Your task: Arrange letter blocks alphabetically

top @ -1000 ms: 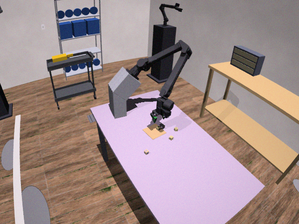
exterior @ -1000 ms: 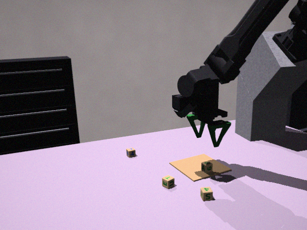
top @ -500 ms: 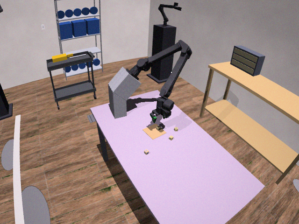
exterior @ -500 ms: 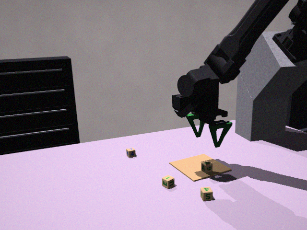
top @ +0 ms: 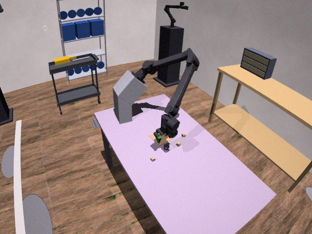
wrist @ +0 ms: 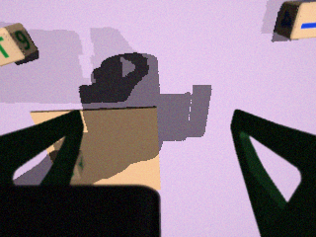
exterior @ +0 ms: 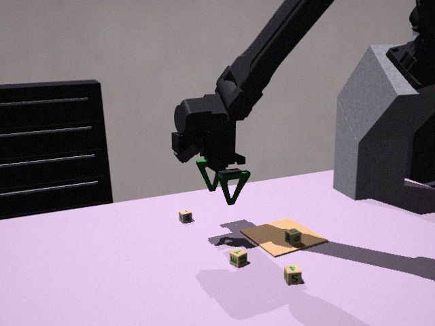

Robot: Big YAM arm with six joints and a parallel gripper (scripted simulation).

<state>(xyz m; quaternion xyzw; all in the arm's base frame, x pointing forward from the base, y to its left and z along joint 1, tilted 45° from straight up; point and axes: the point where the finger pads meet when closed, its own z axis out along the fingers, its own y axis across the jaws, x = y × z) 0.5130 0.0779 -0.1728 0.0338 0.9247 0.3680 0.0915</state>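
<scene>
The L block lies 50 mm ahead of my hand, 120 mm to the right of it and 90 mm below it. From my hand the other things lie so: T block: 20 mm ahead, 130 mm to the left, 90 mm below; D block: 120 mm behind, 110 mm to the left, 80 mm below; tan mat: 120 mm behind, 70 mm to the left, 100 mm below.
</scene>
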